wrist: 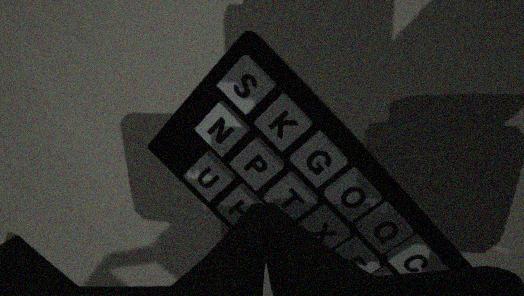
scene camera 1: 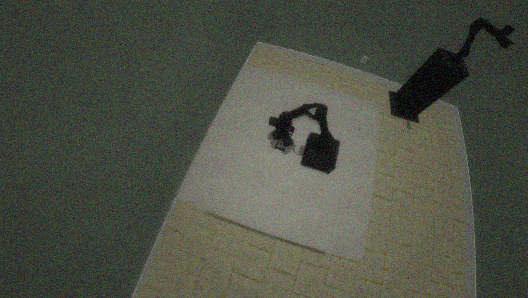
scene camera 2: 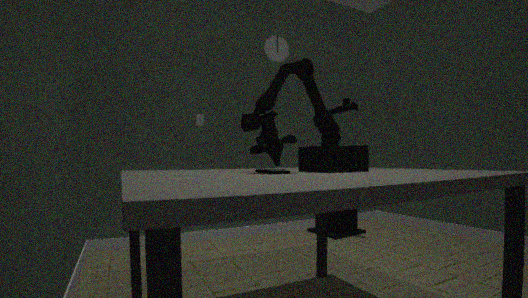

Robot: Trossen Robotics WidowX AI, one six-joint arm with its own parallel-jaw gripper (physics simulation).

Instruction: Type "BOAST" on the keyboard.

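Frame: origin at the arm's base, x back, y left, z down, level; centimetres.
Seen in the pictures: gripper, between the fingertips: [wrist: 262, 213] [scene camera 1: 283, 142] [scene camera 2: 277, 165]; arm's base, origin of its link: [scene camera 1: 324, 146] [scene camera 2: 329, 146].
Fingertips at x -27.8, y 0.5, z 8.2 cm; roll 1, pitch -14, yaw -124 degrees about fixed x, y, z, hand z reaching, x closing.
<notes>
Offsets run from my fingertips to a thing's top centre. Level surfaces: height alone.
The black keyboard {dx +0.4, dy -5.3, dz +1.3 cm} [wrist: 172, 142] [scene camera 2: 272, 171] lies slanted in the wrist view, with light keys and dark letters. The S key {dx -3.4, dy +3.4, dz +1.3 cm} [wrist: 245, 85] is at its top corner. The O key {dx -2.2, dy -2.7, dz +1.3 cm} [wrist: 352, 196] is further down the same row, and the T key {dx -0.5, dy -0.8, dz +1.3 cm} [wrist: 291, 198] is in the middle row. No A or B key shows; the lower part is hidden behind the fingers. My gripper [wrist: 262, 213] [scene camera 2: 277, 164] is shut and empty, pointing down a little above the keyboard. In the wrist view its tip covers part of a key beside the U key {dx +0.9, dy +2.7, dz +1.3 cm} [wrist: 209, 176].
The light table {dz +2.9 cm} [scene camera 1: 280, 210] [scene camera 2: 165, 185] carries the arm's dark base box [scene camera 1: 320, 152] [scene camera 2: 333, 158], close beside the keyboard. Another dark arm on a tall stand [scene camera 1: 430, 82] is beyond the table. Shadows of the arm fall around the keyboard. The picture is dim and grainy.
</notes>
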